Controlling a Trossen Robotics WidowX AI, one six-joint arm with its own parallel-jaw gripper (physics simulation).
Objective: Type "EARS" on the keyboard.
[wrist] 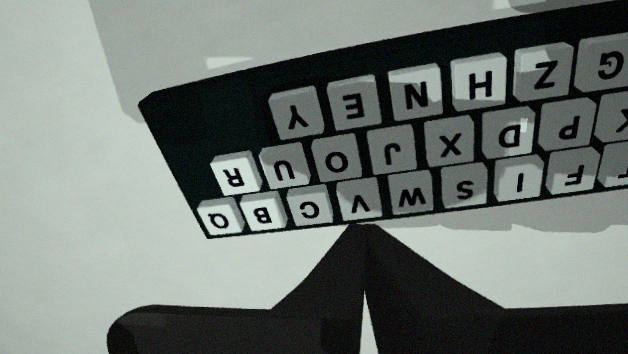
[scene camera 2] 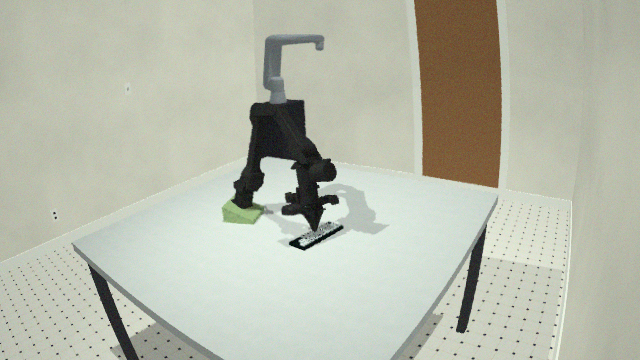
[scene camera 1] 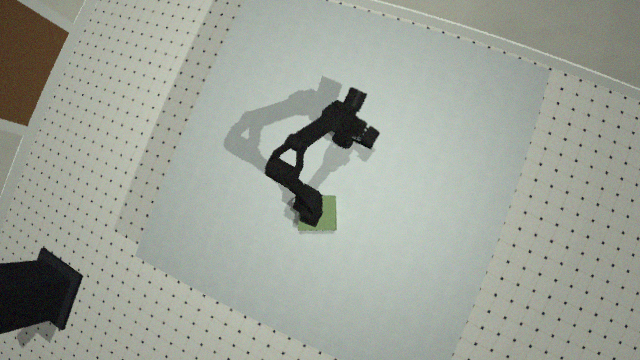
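Where they show: gripper, fingertip midpoint: point(wrist: 361, 237) point(scene camera 2: 314, 231) point(scene camera 1: 359, 127); arm's base, origin of the base link: point(scene camera 2: 241, 203) point(scene camera 1: 311, 216).
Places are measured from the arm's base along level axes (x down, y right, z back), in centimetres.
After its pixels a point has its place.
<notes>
A black keyboard point(scene camera 2: 322, 235) @(z -37.6, x 3.2, y 0.6 cm) point(wrist: 210, 120) @(z -32.4, x 3.4, y 7.4 cm) with pale letter keys lies on the table; the arm hides it in scene camera 1. In the wrist view its letters appear upside down. The E key point(wrist: 354, 102) @(z -32.9, x 2.9, y 2.4 cm) is in the top row shown, the R key point(wrist: 234, 175) @(z -34.5, x 2.9, y 7.2 cm) at the left of the middle row, and the S key point(wrist: 465, 190) @(z -37.0, x 2.9, y -0.5 cm) in the bottom row. The A key does not show there. My gripper point(scene camera 2: 315, 229) @(z -36.6, x 1.0, y 3.1 cm) point(wrist: 361, 237) @(z -36.6, x 1.0, y 3.1 cm) is shut and empty, pointing down. In the wrist view its tips appear just below the V key point(wrist: 359, 202) @(z -36.7, x 2.9, y 3.2 cm); I cannot tell whether they touch anything.
The arm's base stands on a green block point(scene camera 1: 328, 215) @(z -2.7, x 0.1, y 5.5 cm) point(scene camera 2: 235, 216) @(z -3.9, x 1.7, y 7.6 cm) on the pale table point(scene camera 1: 425, 225) @(z -13.0, x 4.5, y 38.5 cm) point(scene camera 2: 250, 285) @(z -38.2, x 4.5, y 35.4 cm). A grey bent arm point(scene camera 2: 272, 62) rises above a dark block point(scene camera 2: 275, 137) at the back. A black object point(scene camera 1: 30, 295) stands off the table's left side.
</notes>
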